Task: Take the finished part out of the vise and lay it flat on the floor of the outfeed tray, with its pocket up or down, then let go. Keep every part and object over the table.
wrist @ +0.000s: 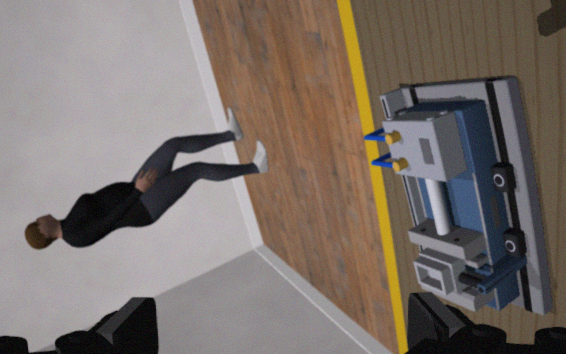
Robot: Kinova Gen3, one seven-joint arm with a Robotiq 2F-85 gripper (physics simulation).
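Frame: origin at the arm's base, x ahead, y left, z up, level; millimetres.
Where they show: gripper, fingertip midpoint: (282, 324).
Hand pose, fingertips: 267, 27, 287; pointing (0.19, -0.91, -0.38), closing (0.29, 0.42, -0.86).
Each offset is from my fingertips to the centre of the thing, as dx, dy, dz. "spot": to the spot under its first point.
The finished part {+224, -295, -290} (456, 272) is a light grey block with a square pocket in the face that shows. It sits at the lower right of the wrist view, between the grey jaws at the lower end of the blue vise {+158, -299, -338} (460, 200). My gripper (282, 324) is wide open, with its two black fingertips at the bottom left and bottom right. The space between them shows wall and floor, and no object is held. The vise and the part lie beyond the right fingertip, at a distance. The outfeed tray does not show in this view.
The vise stands on a grey base plate {spot: +214, -209, -368} (532, 250) with black slots and clamps. A grey block with blue and yellow fittings {spot: +56, -275, -291} (420, 145) is at its upper end. A yellow strip (372, 150) borders the wooden floor. A person (110, 210) stands by the wall. A dark object (552, 20) is at top right.
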